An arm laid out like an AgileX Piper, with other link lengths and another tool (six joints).
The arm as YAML. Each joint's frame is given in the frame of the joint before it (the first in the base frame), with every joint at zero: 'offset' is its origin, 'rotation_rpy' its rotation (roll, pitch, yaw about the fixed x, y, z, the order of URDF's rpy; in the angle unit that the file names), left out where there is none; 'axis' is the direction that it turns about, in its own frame. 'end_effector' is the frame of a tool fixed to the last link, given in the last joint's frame.
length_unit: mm
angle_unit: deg
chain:
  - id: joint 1
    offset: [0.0, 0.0, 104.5]
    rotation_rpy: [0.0, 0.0, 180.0]
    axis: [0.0, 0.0, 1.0]
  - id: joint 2
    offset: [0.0, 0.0, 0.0]
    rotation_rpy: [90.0, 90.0, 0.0]
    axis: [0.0, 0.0, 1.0]
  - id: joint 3
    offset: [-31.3, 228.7, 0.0]
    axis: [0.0, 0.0, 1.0]
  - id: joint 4
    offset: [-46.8, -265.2, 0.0]
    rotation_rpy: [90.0, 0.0, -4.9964]
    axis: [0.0, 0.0, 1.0]
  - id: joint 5
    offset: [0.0, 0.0, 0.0]
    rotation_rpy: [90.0, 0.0, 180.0]
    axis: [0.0, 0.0, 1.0]
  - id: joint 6
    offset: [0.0, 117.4, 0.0]
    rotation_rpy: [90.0, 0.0, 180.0]
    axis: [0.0, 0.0, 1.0]
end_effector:
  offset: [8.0, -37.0, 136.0]
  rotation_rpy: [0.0, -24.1, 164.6]
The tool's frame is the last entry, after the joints.
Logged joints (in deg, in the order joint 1, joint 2, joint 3, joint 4, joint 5, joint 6), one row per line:
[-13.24 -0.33 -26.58 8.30 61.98 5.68]
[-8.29 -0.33 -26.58 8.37 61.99 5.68]
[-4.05 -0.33 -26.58 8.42 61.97 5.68]
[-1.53 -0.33 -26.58 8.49 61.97 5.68]
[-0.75 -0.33 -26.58 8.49 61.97 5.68]
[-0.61 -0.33 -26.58 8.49 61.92 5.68]
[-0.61 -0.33 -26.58 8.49 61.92 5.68]
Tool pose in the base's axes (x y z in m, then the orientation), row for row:
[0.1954 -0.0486 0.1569 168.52 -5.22 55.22]
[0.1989 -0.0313 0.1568 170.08 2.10 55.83]
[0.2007 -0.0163 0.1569 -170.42 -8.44 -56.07]
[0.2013 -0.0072 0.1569 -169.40 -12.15 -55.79]
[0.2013 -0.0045 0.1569 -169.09 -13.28 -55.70]
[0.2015 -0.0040 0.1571 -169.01 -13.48 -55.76]
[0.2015 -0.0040 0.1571 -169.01 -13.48 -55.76]
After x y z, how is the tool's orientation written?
As a rotation vector, in degrees.
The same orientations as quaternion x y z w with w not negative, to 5 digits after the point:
[0.94963 -0.02942 0.31117 0.02257]
[0.95002 0.01173 0.31185 0.00854]
[-0.94885 -0.04699 -0.31218 0.00344]
[-0.94756 -0.06796 -0.31207 0.01079]
[-0.94708 -0.07438 -0.31198 0.01289]
[-0.94686 -0.07552 -0.31239 0.01326]
[-0.94686 -0.07552 -0.31239 0.01326]

